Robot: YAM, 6 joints.
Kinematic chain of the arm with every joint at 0, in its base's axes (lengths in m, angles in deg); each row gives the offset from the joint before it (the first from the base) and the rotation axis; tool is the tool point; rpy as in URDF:
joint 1: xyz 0 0 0.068 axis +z
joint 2: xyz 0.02 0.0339 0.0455 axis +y
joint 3: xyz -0.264 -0.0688 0 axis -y
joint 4: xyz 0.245 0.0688 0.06 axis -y
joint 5: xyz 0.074 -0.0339 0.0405 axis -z
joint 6: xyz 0.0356 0 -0.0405 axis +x
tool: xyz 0 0 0 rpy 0 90 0
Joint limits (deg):
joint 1: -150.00..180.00
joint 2: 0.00..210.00
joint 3: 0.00..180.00
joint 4: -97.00..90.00
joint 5: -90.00..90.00
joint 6: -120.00..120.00
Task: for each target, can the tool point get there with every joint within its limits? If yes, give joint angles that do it. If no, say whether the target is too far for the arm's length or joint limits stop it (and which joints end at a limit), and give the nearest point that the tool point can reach.
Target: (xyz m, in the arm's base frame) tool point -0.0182 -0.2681 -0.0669
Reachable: yes | joints -89.39 145.41 59.85 -32.44 36.22 -61.94
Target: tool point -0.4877 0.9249 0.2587
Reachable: no: too far | nearest point -0.2984 0.5658 0.2012 | short by 0.410 m
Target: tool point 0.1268 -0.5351 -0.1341
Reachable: yes | joints -73.27 193.94 137.49 47.97 66.44 -18.65
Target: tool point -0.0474 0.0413 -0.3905
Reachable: no: joint limits stop it (at a limit: joint 2) | nearest point -0.0656 0.0571 -0.3422 | short by 0.054 m
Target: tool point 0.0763 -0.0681 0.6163
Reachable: yes | joints -54.46 72.13 134.75 -59.03 -39.13 44.86
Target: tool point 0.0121 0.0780 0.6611
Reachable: yes | joints -124.01 58.07 134.14 -19.73 70.90 94.45
